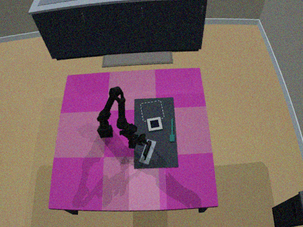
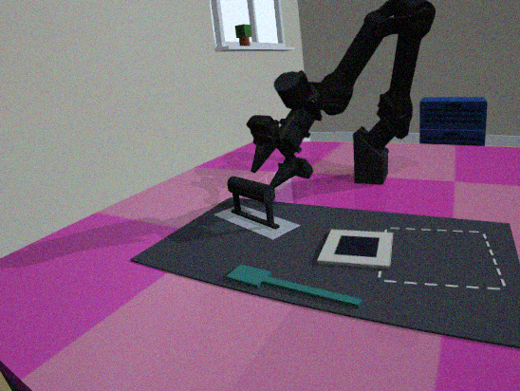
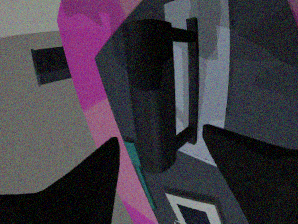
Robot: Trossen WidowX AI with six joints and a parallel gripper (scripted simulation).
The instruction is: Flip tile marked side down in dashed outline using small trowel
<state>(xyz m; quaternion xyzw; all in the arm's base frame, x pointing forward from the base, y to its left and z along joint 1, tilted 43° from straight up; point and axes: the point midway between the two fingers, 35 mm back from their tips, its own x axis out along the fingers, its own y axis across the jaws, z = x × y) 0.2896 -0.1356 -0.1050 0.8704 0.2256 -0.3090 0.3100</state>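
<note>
The dark mat lies 15 cm to the left of my gripper tip, 11 cm below it and 9 cm ahead of it. Round my gripper tip: teal trowel: 22 cm ahead, 12 cm to the left, 8 cm below; tile: 21 cm to the left, 9 cm ahead, 8 cm below.
</note>
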